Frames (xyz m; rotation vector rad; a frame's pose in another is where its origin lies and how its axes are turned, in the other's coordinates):
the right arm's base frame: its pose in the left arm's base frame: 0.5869 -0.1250 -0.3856 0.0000 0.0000 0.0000
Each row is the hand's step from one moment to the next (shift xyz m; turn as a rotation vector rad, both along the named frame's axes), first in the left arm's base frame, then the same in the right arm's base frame.
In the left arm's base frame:
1: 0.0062 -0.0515 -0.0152 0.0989 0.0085 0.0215
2: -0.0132 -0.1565 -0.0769 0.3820 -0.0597 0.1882
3: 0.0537 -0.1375 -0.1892 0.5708 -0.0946 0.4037
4: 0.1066 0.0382 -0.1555 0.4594 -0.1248 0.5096
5: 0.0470 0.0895 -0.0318 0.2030 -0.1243 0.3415
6: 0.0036 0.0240 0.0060 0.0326 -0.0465 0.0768
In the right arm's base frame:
1: 0.0062 -0.0515 -0.0152 0.0989 0.0085 0.0215
2: -0.0132 -0.1565 -0.0769 0.3820 -0.0597 0.1882
3: 0.0537 -0.1375 -0.1892 0.5708 -0.0946 0.4037
4: 0.1066 0.0382 -0.1555 0.4594 -0.1248 0.5096
5: 0.0470 0.0895 -0.0318 0.2030 -0.1243 0.3415
6: 0.0036 0.0240 0.0060 0.0326 -0.0465 0.0768

